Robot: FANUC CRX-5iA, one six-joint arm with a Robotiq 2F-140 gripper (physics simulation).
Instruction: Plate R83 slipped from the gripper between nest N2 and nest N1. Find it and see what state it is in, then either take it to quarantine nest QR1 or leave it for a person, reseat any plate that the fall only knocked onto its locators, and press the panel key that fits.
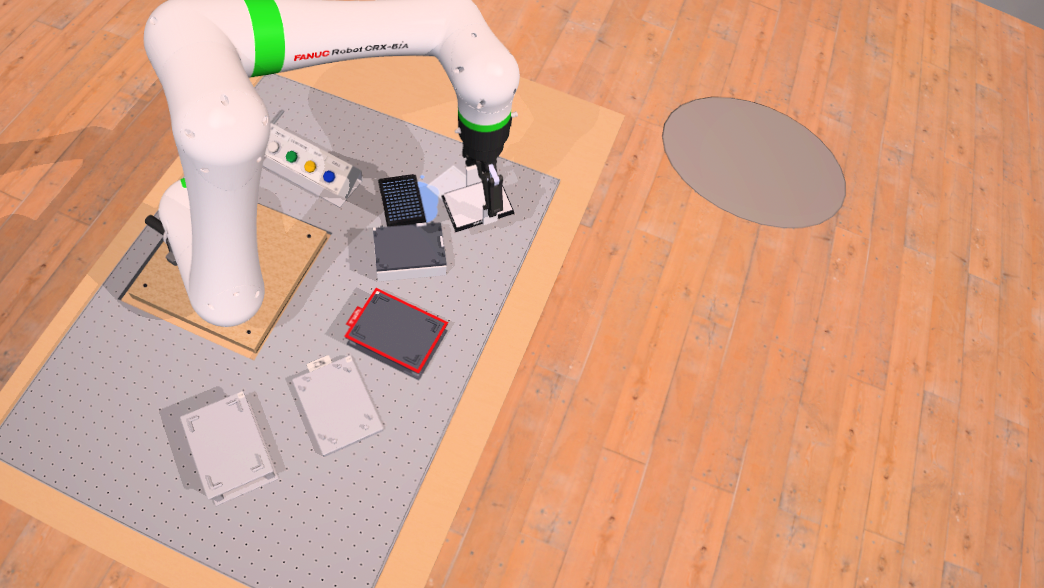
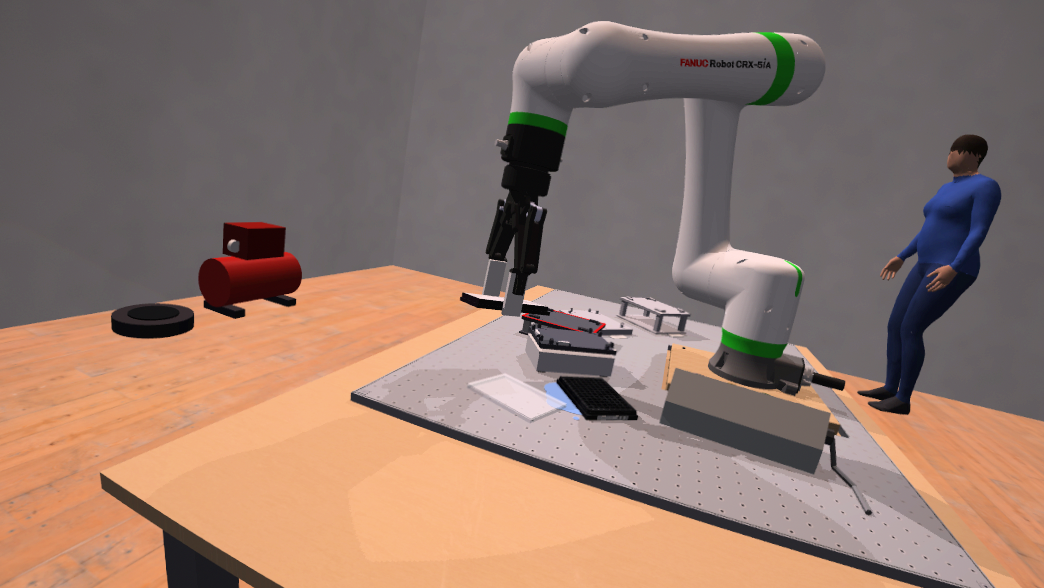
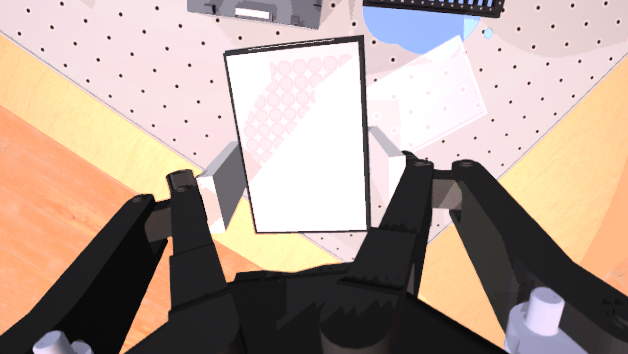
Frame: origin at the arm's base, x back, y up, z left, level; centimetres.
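Seen in the pictures: gripper, between the fingertips: (image 1: 481, 203) (image 2: 499, 307) (image 3: 305, 154); arm's base, origin of its link: (image 2: 743, 374).
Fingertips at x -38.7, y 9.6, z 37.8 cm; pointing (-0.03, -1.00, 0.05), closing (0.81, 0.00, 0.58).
Note:
Offsets run from my fingertips to a thing's top centre. "*": to the spot under its first point. Level surfaces: height alone.
My gripper (image 1: 489, 208) (image 2: 504, 290) (image 3: 305, 154) is shut on a white-topped plate with a black rim {dx +0.4, dy +2.2, dz -0.7 cm} (image 1: 464, 204) (image 2: 476, 300) (image 3: 310, 125), held above the board near its edge. A black well plate {dx +18.3, dy -9.7, dz -2.8 cm} (image 1: 400, 198) (image 2: 595, 396) (image 3: 440, 6) lies on the board, partly over a blue spill {dx +12.9, dy -11.0, dz -2.1 cm} (image 1: 430, 201) (image 2: 559, 396) (image 3: 410, 31). A clear lid {dx +9.0, dy -10.3, dz +6.4 cm} (image 1: 448, 178) (image 2: 515, 395) (image 3: 435, 95) lies apart beside it. A dark nest on a pale block {* dx +7.9, dy -5.6, dz -14.4 cm} (image 1: 409, 248) (image 2: 573, 359) (image 3: 255, 12) is empty. A red-edged dark nest {dx -0.1, dy -6.5, dz -30.2 cm} (image 1: 396, 332) (image 2: 562, 321) is empty. Plate and nest labels are unreadable.
The key panel {dx +39.7, dy -2.7, dz -8.0 cm} (image 1: 310, 166) has white, green, yellow and blue keys. Two pale nests {* dx +0.9, dy -9.6, dz -48.6 cm} (image 1: 336, 405) {* dx +10.6, dy -5.3, dz -66.1 cm} (image 1: 230, 445) stand farther along the perforated board {dy -11.1 cm} (image 1: 328, 525) (image 2: 730, 482). A person in blue (image 2: 960, 226) stands beyond the table. A red compressor (image 2: 252, 273) is on the floor.

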